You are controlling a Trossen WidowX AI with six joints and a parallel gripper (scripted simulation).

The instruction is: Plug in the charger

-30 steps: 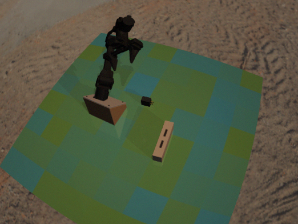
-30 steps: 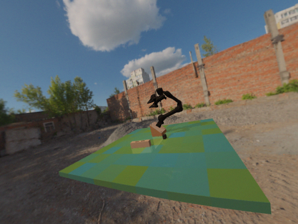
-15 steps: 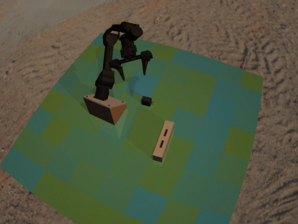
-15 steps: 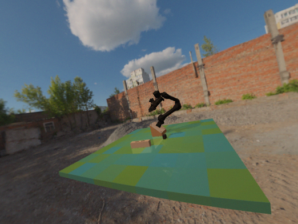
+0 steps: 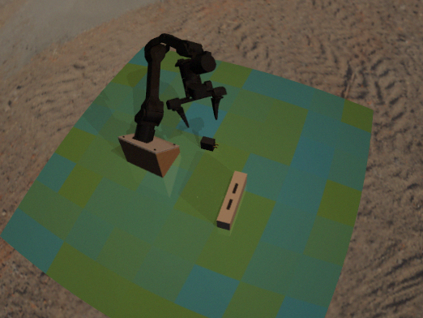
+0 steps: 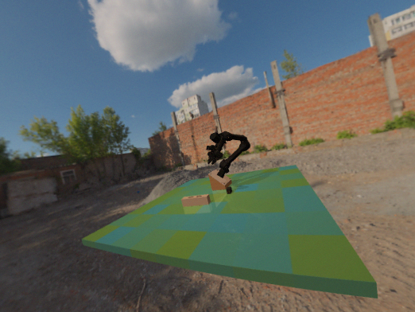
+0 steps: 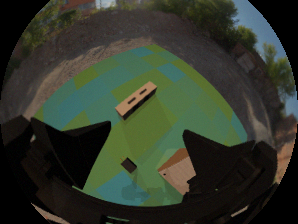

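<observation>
Right now my gripper tip is 23 cm above the two-prong charger, 9 cm to the right of it and 1 cm past it.
</observation>
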